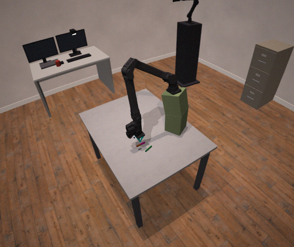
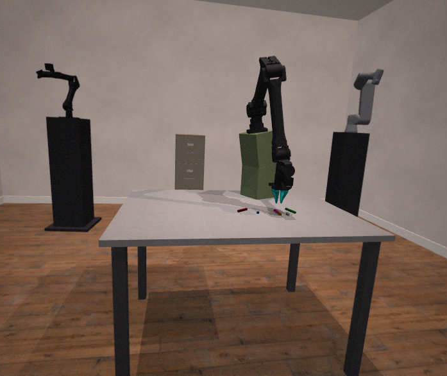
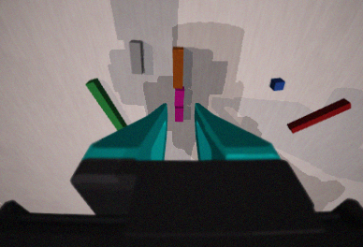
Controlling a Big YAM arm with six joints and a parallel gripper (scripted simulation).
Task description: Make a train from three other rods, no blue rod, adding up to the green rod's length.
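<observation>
The orange rod lies 10 mm ahead of my hand and 60 mm below it. The rest, counted from my hand: grey rod 20 mm ahead, 50 mm to the left, 60 mm below; green rod 50 mm behind, 80 mm to the left, 60 mm below; small blue rod 10 mm ahead, 100 mm to the right, 60 mm below.
</observation>
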